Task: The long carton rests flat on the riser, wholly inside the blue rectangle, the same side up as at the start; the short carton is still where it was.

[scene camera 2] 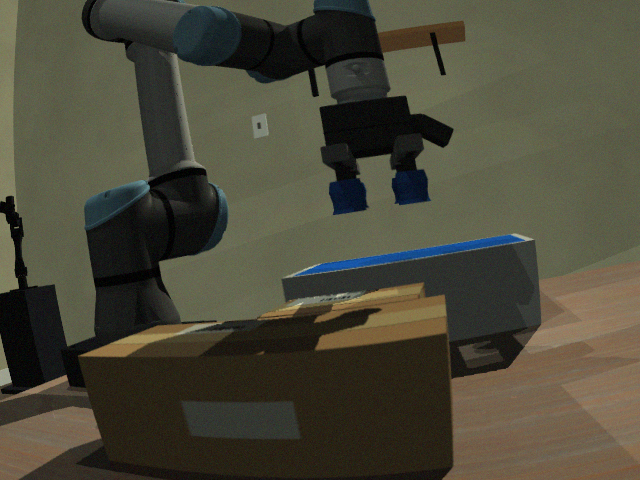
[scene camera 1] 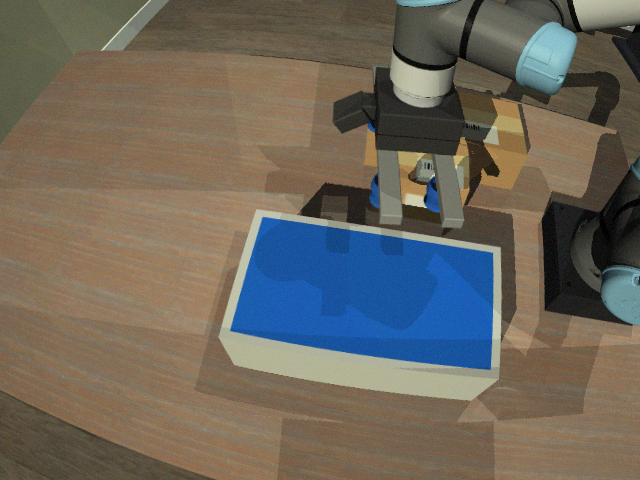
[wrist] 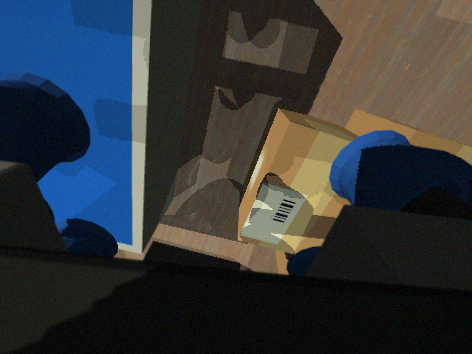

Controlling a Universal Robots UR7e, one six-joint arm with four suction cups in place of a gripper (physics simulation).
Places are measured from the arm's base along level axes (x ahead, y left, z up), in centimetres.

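Where they show: end effector, tool point: (scene camera 2: pixel 382 206) (scene camera 1: pixel 406 160) (wrist: pixel 209 210); arm's base, origin of the base link: (scene camera 1: pixel 604 258).
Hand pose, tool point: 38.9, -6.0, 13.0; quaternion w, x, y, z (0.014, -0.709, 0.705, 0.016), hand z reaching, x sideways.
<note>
Things, the pixels of their top centre, and the offset from my tool point, as dx, dy, dz.
- long carton, middle of its top: (scene camera 2: pixel 258 332) (wrist: pixel 382 256) (scene camera 1: pixel 450 112) -11.1, -21.8, -8.9
- short carton, middle of its top: (scene camera 2: pixel 346 300) (wrist: pixel 303 204) (scene camera 1: pixel 425 158) -5.0, -9.2, -8.9
- white riser, middle of its top: (wrist: pixel 11 69) (scene camera 1: pixel 372 291) (scene camera 2: pixel 416 253) +4.0, +16.3, -7.3
- blue rectangle, middle of its top: (wrist: pixel 11 69) (scene camera 1: pixel 372 291) (scene camera 2: pixel 416 253) +4.0, +16.3, -7.3
The long carton (scene camera 1: pixel 501 155) (scene camera 2: pixel 361 403) (wrist: pixel 367 122) lies flat on the table behind the riser, with tape and a barcode label on top. The short carton (scene camera 1: pixel 413 187) (scene camera 2: pixel 392 293) (wrist: pixel 300 170) stands between it and the riser, label up, close beside the long carton; I cannot tell if they touch. The white riser (scene camera 1: pixel 361 369) (scene camera 2: pixel 491 294) (wrist: pixel 141 100) bears the blue rectangle (scene camera 1: pixel 289 310) (scene camera 2: pixel 413 253) (wrist: pixel 105 65), with no carton on it. My gripper (scene camera 1: pixel 403 193) (scene camera 2: pixel 379 192) (wrist: pixel 210 195) is open, its cups empty, above the cartons and the riser's near edge. It partly hides both cartons in scene camera 1.
A black arm base (scene camera 1: pixel 573 279) stands on the table to the right of the riser in scene camera 1. A black pedestal (scene camera 2: pixel 33 335) stands at the far left in scene camera 2. A wooden shelf (scene camera 2: pixel 444 33) hangs on the wall behind the arm.
</note>
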